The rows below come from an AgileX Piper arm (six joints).
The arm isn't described. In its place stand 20 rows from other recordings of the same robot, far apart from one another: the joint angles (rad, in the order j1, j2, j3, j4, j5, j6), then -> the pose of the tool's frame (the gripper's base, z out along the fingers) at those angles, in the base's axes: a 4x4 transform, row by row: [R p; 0 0 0 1], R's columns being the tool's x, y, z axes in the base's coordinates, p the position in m.
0.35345, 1.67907, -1.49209, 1.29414, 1.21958, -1.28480 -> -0.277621 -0.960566 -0.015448 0.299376; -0.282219 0.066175 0.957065 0.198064; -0.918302 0.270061 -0.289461 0.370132; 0 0 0 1
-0.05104, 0.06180, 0.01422, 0.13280, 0.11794, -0.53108 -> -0.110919 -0.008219 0.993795 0.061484; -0.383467 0.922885 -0.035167 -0.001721; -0.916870 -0.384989 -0.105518 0.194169; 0 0 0 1
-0.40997, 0.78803, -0.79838, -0.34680, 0.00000, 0.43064 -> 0.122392 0.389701 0.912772 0.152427; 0.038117 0.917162 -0.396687 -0.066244; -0.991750 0.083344 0.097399 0.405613; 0 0 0 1
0.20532, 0.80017, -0.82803, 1.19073, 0.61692, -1.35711 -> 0.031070 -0.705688 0.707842 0.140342; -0.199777 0.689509 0.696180 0.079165; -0.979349 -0.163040 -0.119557 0.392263; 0 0 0 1
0.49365, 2.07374, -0.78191, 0.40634, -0.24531, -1.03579 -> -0.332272 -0.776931 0.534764 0.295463; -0.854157 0.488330 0.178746 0.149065; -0.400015 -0.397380 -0.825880 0.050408; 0 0 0 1
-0.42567, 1.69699, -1.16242, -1.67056, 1.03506, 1.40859 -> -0.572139 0.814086 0.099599 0.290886; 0.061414 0.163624 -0.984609 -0.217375; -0.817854 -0.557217 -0.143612 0.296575; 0 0 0 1
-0.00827, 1.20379, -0.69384, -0.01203, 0.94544, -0.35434 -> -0.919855 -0.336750 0.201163 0.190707; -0.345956 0.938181 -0.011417 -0.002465; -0.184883 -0.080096 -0.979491 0.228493; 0 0 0 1
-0.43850, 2.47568, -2.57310, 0.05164, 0.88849, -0.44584 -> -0.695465 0.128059 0.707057 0.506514; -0.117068 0.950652 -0.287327 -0.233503; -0.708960 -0.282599 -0.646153 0.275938; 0 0 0 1
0.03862, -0.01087, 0.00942, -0.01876, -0.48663, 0.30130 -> 0.508810 -0.196805 0.838081 0.041305; 0.300745 0.952816 0.041162 0.002395; -0.806638 0.231105 0.543991 0.252146; 0 0 0 1
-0.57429, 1.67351, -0.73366, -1.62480, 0.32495, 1.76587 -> -0.520530 0.773663 0.361238 0.241856; 0.492206 0.617591 -0.613444 -0.191044; -0.697697 -0.141513 -0.702277 0.161691; 0 0 0 1
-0.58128, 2.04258, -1.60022, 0.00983, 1.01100, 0.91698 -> -0.057872 0.982968 0.174424 0.354764; 0.991530 0.076942 -0.104630 -0.232173; -0.116269 0.166892 -0.979096 0.201321; 0 0 0 1
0.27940, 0.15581, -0.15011, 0.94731, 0.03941, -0.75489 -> -0.003318 -0.311424 0.950265 0.062578; 0.197520 0.931345 0.305913 0.020982; -0.980293 0.188712 0.058422 0.252614; 0 0 0 1
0.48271, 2.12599, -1.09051, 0.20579, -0.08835, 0.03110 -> -0.759760 -0.283859 0.584969 0.359469; -0.134105 0.948738 0.286203 0.186531; -0.636224 0.138998 -0.758880 0.082678; 0 0 0 1
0.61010, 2.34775, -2.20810, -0.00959, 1.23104, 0.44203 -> -0.954052 -0.182783 0.237433 0.412623; -0.148558 0.976689 0.154950 0.287448; -0.260220 0.112557 -0.958966 0.218836; 0 0 0 1
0.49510, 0.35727, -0.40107, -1.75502, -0.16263, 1.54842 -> 0.212991 -0.576769 0.788653 0.067073; -0.117791 0.786129 0.606735 0.052678; -0.969928 -0.222125 0.099500 0.321544; 0 0 0 1
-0.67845, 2.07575, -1.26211, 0.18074, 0.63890, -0.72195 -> -0.968396 0.093744 0.231132 0.311013; 0.084732 0.995216 -0.048634 -0.238179; -0.234586 -0.027513 -0.971706 0.112934; 0 0 0 1
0.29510, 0.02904, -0.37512, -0.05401, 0.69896, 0.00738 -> -0.241618 -0.266950 0.932930 0.024799; -0.108935 0.962800 0.247284 0.004235; -0.964237 -0.041880 -0.261710 0.271215; 0 0 0 1
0.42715, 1.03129, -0.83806, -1.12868, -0.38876, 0.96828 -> 0.151402 -0.686497 0.711195 0.191891; -0.064570 0.711084 0.700136 0.121598; -0.986361 -0.151923 0.063332 0.386216; 0 0 0 1
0.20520, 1.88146, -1.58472, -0.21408, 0.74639, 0.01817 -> -0.768795 -0.228445 0.597300 0.419464; -0.301158 0.953296 -0.023027 0.073895; -0.564143 -0.197584 -0.801688 0.276471; 0 0 0 1
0.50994, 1.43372, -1.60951, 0.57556, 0.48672, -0.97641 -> 0.183534 -0.680226 0.709653 0.270621; -0.384992 0.614508 0.688594 0.177897; -0.904487 -0.399591 -0.149099 0.480878; 0 0 0 1
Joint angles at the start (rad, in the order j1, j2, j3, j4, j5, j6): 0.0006 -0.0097 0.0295 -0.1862 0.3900 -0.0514
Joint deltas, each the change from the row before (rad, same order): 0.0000 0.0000 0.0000 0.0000 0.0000 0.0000; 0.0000 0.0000 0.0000 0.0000 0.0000 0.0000; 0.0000 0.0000 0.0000 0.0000 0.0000 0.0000; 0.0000 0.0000 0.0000 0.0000 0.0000 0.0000; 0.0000 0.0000 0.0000 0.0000 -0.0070 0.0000; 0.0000 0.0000 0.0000 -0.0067 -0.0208 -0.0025; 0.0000 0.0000 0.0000 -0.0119 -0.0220 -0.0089; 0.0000 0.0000 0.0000 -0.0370 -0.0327 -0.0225; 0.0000 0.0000 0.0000 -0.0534 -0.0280 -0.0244; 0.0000 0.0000 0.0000 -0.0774 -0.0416 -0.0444; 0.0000 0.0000 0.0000 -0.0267 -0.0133 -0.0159
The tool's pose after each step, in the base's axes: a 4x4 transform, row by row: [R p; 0 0 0 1], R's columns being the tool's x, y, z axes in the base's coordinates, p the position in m. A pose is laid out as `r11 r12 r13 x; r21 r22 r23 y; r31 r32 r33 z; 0 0 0 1`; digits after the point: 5 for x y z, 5 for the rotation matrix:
-0.31819 -0.00447 0.94801 0.05221; -0.22168 0.97262 -0.06981 -0.00637; -0.92174 -0.23237 -0.31047 0.16945; 0 0 0 1
-0.31819 -0.00447 0.94801 0.05221; -0.22168 0.97262 -0.06981 -0.00637; -0.92174 -0.23237 -0.31047 0.16945; 0 0 0 1
-0.31819 -0.00447 0.94801 0.05221; -0.22168 0.97262 -0.06981 -0.00637; -0.92174 -0.23237 -0.31047 0.16945; 0 0 0 1
-0.31819 -0.00447 0.94801 0.05221; -0.22168 0.97262 -0.06981 -0.00637; -0.92174 -0.23237 -0.31047 0.16945; 0 0 0 1
-0.31156 -0.00413 0.95022 0.05241; -0.22216 0.97259 -0.06861 -0.00626; -0.92389 -0.23248 -0.30394 0.17004; 0 0 0 1
-0.29185 -0.00340 0.95646 0.05297; -0.23206 0.97037 -0.06735 -0.00615; -0.92789 -0.24161 -0.28399 0.17186; 0 0 0 1
-0.27093 -0.00390 0.96259 0.05353; -0.25295 0.96514 -0.06728 -0.00614; -0.92877 -0.26171 -0.26247 0.17381; 0 0 0 1
-0.23998 -0.00492 0.97077 0.05428; -0.31025 0.94793 -0.07189 -0.00656; -0.91987 -0.31843 -0.22901 0.17686; 0 0 0 1
-0.21394 -0.00443 0.97684 0.05483; -0.38283 0.92038 -0.07967 -0.00727; -0.89870 -0.39101 -0.19860 0.17963; 0 0 0 1
-0.17557 -0.00302 0.98446 0.05552; -0.49266 0.86604 -0.08520 -0.00777; -0.85233 -0.49996 -0.15354 0.18373; 0 0 0 1
-0.16350 -0.00206 0.98654 0.05571; -0.52952 0.84393 -0.08599 -0.00785; -0.83239 -0.53645 -0.13907 0.18504; 0 0 0 1

